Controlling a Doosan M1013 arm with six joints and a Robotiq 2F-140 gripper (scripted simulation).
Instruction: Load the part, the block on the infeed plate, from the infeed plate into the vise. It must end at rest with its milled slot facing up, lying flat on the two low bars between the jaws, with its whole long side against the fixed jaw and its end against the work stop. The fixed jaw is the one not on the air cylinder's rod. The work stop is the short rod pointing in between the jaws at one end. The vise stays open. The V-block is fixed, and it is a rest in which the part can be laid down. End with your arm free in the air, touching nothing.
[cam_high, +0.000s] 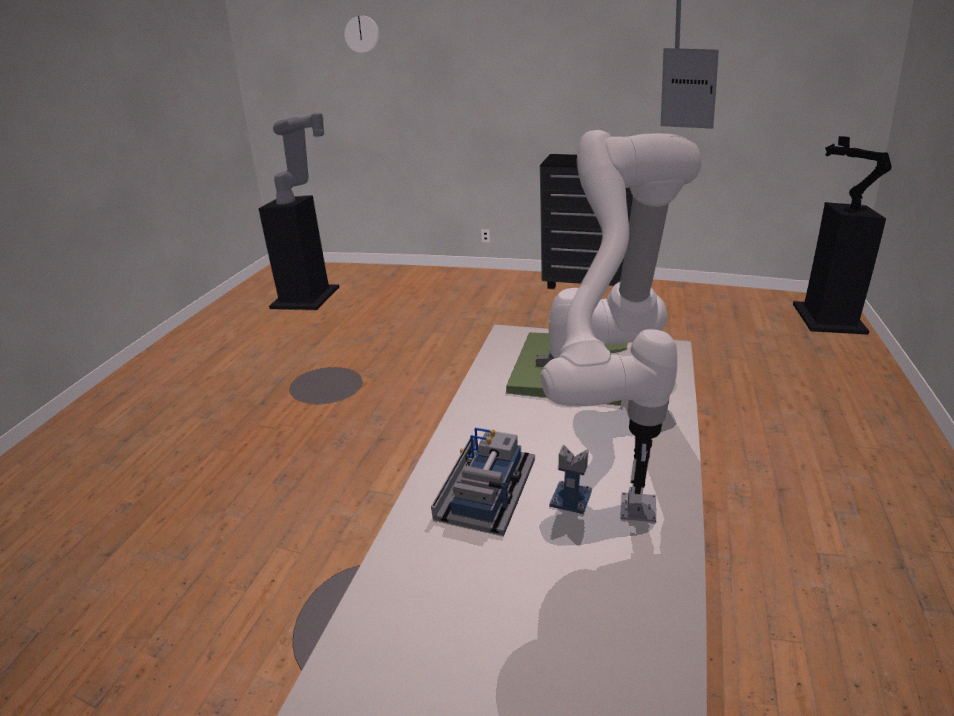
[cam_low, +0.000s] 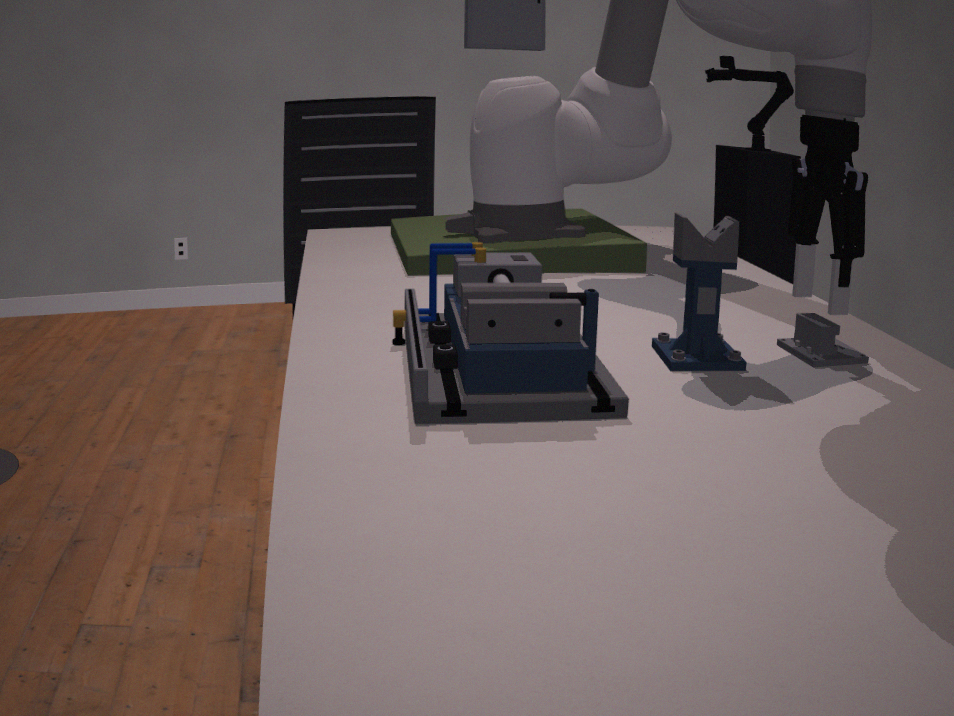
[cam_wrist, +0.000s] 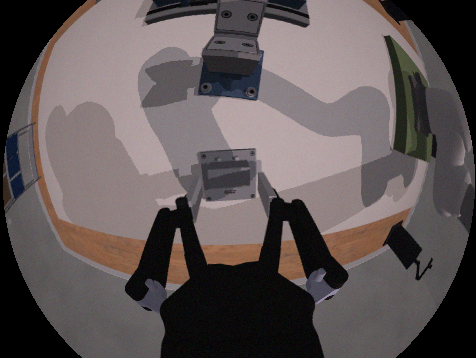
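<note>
The grey part is 6 cm below my hand and 1 cm to the left of it. Also, from my hand: vise 38 cm to the right, 5 cm below, 3 cm behind.
</note>
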